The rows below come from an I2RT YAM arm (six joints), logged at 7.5 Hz.
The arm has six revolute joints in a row. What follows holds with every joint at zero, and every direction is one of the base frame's. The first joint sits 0.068 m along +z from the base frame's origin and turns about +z. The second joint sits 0.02 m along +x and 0.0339 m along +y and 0.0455 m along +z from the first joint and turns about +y. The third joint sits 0.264 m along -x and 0.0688 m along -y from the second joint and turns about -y. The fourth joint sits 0.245 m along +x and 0.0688 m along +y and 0.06 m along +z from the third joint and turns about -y. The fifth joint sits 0.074 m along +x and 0.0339 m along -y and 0.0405 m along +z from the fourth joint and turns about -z. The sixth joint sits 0.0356 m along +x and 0.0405 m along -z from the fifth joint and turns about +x. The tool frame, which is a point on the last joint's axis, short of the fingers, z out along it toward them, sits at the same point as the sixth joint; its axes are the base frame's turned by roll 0, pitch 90 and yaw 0 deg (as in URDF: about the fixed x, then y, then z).
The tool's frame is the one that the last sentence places.
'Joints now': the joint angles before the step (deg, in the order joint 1, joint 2, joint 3, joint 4, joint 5, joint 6). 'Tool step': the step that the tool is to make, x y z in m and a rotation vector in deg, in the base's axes. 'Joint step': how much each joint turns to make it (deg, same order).
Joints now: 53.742 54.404 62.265 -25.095 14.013 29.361
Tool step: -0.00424 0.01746 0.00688 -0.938 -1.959 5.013
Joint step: 3.514 2.673 2.253 1.358 -0.817 -2.558
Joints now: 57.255 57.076 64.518 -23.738 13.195 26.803
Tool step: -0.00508 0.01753 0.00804 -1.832 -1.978 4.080
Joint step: 3.481 3.074 3.196 -0.036 0.163 -2.775
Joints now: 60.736 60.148 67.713 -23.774 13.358 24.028
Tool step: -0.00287 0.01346 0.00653 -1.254 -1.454 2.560
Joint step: 2.213 2.594 2.776 -0.148 0.189 -1.950
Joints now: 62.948 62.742 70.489 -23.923 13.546 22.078
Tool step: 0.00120 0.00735 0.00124 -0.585 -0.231 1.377
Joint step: 0.420 1.571 1.205 0.117 -0.786 -0.739
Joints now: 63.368 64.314 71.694 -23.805 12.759 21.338
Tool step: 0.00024 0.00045 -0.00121 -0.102 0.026 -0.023
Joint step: 0.001 0.035 -0.233 0.168 0.030 -0.015
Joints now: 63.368 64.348 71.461 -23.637 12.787 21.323
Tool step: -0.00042 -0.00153 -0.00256 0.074 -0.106 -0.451
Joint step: -0.010 -0.528 -0.939 0.510 0.440 0.068
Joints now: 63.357 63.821 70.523 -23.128 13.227 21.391
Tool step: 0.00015 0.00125 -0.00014 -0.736 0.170 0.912
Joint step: -0.019 0.370 0.443 -0.706 -0.841 -0.450
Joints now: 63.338 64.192 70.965 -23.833 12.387 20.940
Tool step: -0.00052 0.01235 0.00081 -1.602 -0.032 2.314
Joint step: 1.234 2.536 2.094 -0.765 -0.807 -1.048
